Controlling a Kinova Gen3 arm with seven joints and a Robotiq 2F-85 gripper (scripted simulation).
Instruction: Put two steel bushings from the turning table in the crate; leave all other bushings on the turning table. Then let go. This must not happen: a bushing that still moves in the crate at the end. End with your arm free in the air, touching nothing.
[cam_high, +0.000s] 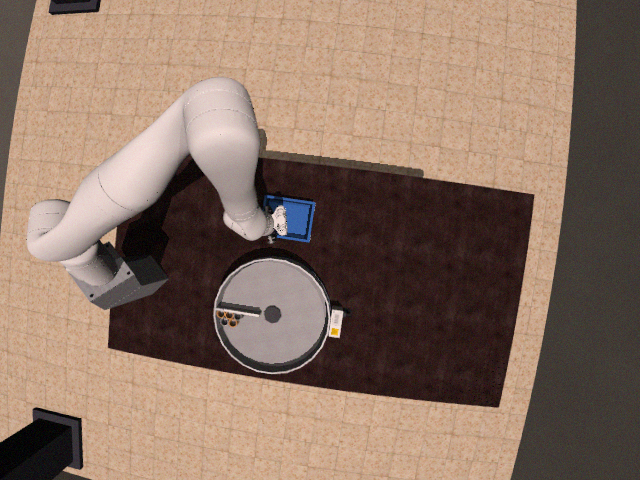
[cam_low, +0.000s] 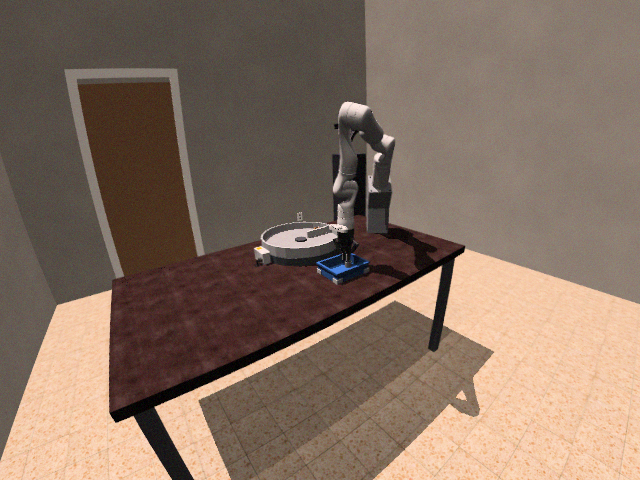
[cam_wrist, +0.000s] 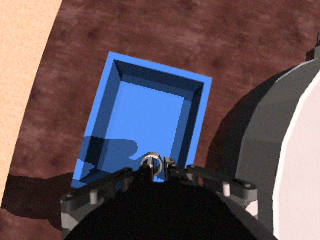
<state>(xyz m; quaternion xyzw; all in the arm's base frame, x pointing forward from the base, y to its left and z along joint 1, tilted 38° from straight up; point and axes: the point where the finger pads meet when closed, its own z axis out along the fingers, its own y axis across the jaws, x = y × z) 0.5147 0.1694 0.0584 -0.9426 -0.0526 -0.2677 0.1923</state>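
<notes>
Now: hand 4 cm short of the blue crate, 3 cm to the right of it and 3 cm above it. The rest, counted from my hand: round grey turning table (33 cm to the right, 2 cm ahead).
</notes>
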